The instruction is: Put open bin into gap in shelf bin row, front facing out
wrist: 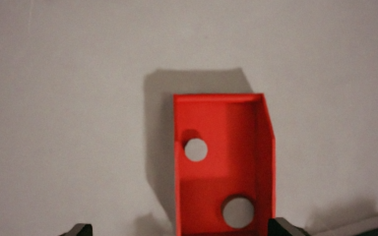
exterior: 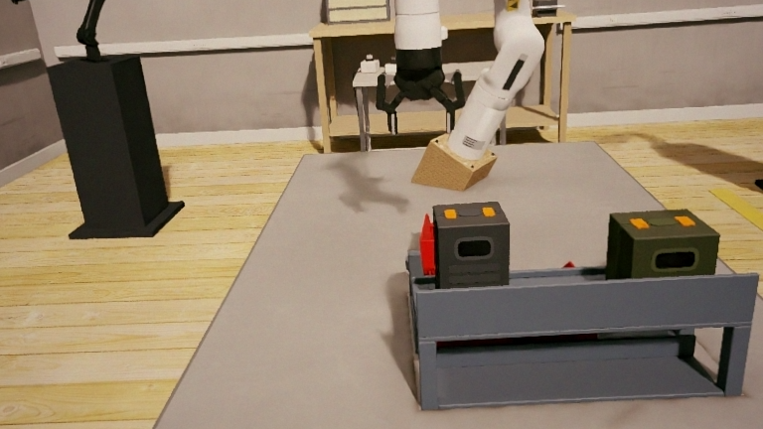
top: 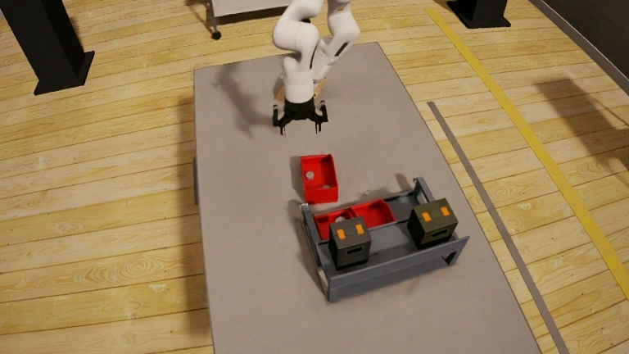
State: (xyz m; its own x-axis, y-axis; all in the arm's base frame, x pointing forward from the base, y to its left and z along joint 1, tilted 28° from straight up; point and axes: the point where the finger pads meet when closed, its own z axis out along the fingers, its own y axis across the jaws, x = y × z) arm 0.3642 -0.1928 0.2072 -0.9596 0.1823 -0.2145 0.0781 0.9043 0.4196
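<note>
The grey round part lies 30 mm behind my hand, 20 mm to the left of it and 230 mm below it. The rest, counted from my hand: dark grey box (320 mm ahead, 60 mm to the left, 80 mm below); green box (310 mm ahead, 290 mm to the left, 90 mm below); grey shelf (250 mm ahead, 170 mm to the left, 180 mm below).
</note>
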